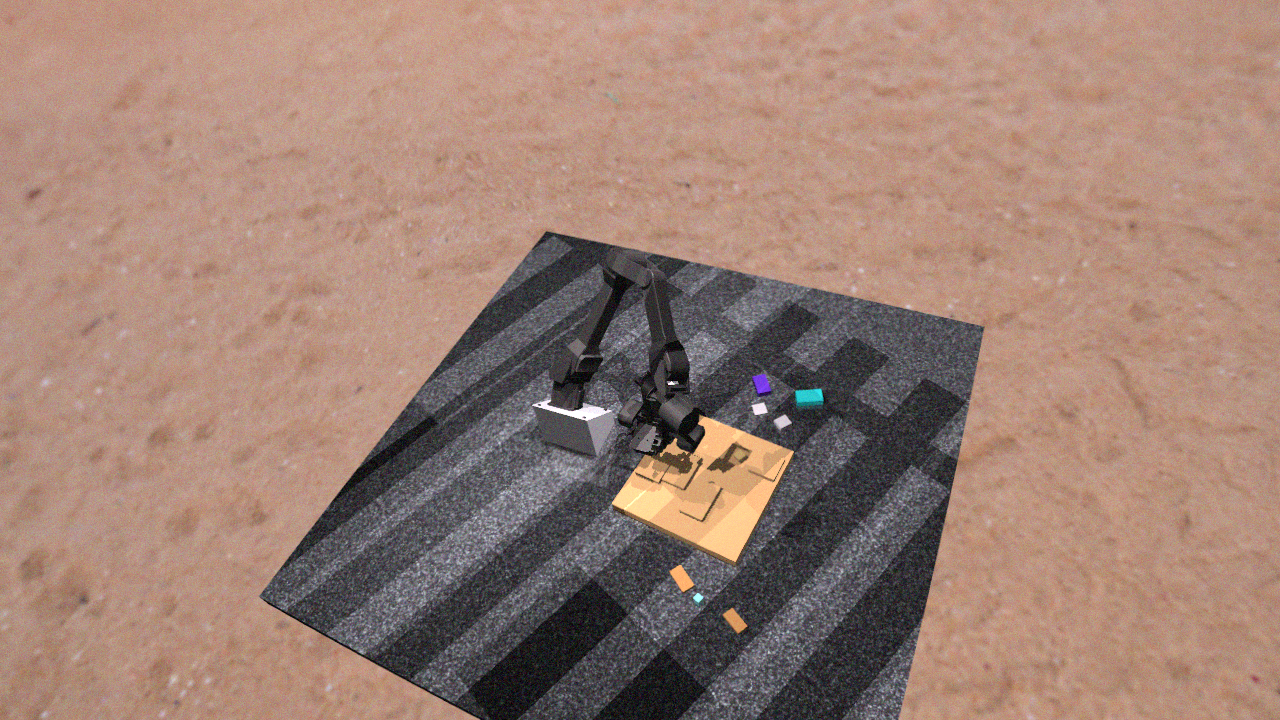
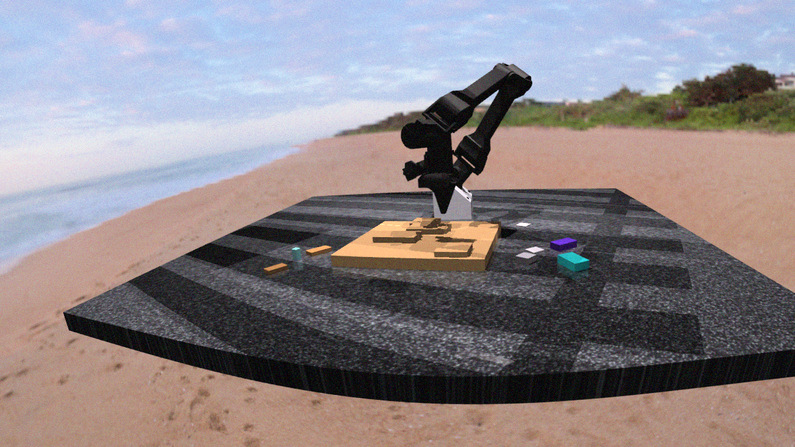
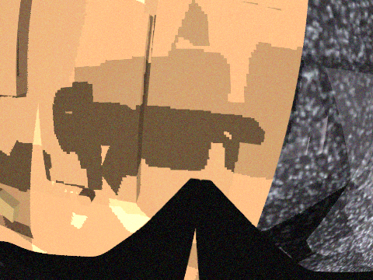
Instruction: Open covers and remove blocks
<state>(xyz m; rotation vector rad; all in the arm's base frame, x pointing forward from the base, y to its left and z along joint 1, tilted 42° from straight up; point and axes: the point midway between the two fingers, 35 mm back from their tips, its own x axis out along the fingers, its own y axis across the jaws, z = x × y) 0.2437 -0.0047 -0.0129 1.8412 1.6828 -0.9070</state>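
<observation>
Now: gripper tip 110 mm short of the tan puzzle board, 30 mm above it and 10 mm to the left of it. The rest, counted from my gripper tip: purple block 260 mm to the left, 150 mm ahead, 40 mm below; then small cyan block 300 mm to the right, 180 mm ahead, 40 mm below.
</observation>
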